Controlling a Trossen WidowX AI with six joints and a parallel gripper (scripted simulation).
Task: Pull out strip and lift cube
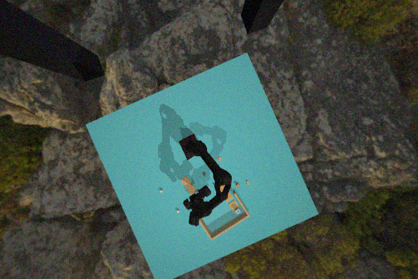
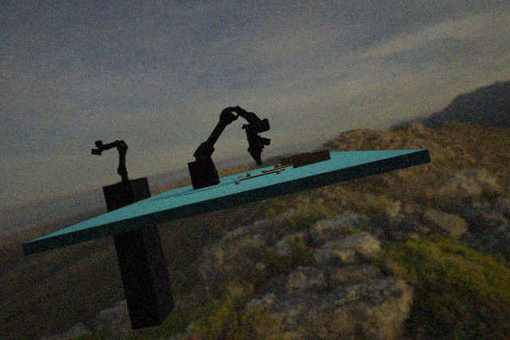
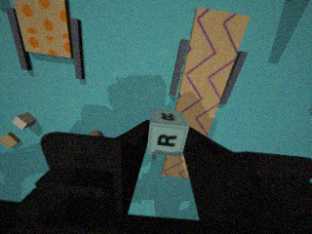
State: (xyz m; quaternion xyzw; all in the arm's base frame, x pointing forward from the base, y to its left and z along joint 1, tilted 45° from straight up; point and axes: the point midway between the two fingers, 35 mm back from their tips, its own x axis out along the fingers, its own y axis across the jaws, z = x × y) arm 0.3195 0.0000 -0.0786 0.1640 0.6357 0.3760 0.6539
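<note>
My gripper tip is now 8 cm past the brown peg, 8 cm to the right of it and 5 cm above it.
</note>
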